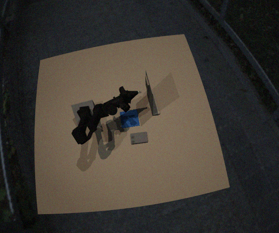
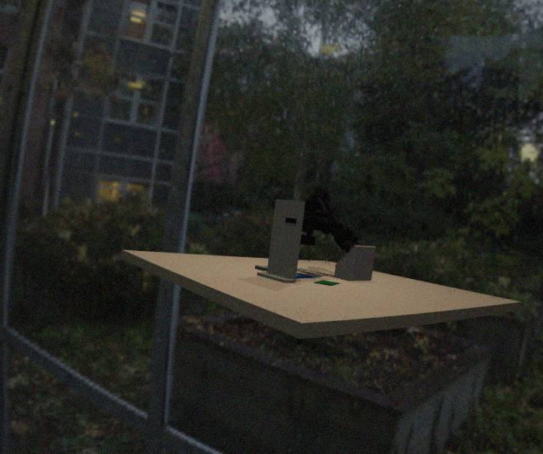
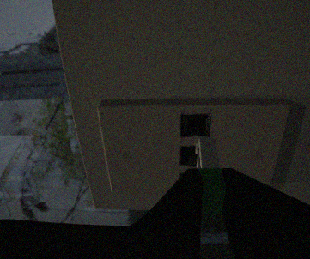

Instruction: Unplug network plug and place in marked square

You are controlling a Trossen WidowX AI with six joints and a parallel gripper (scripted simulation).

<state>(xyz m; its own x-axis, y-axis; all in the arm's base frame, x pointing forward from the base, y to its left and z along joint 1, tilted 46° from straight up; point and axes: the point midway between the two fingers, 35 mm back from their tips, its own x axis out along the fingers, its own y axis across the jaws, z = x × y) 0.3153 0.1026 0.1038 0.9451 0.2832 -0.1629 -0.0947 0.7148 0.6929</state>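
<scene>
Right now the blue marked square is 230 mm below my gripper tip, 80 mm behind it and 60 mm to the right of it. From my gripper tip the other things lie so: upright grey panel (90 mm below, 80 mm ahead, 30 mm to the left); green patch (230 mm below, 100 mm to the left, 100 mm behind); flat grey plate (220 mm below, 210 mm to the right, 40 mm behind).
</scene>
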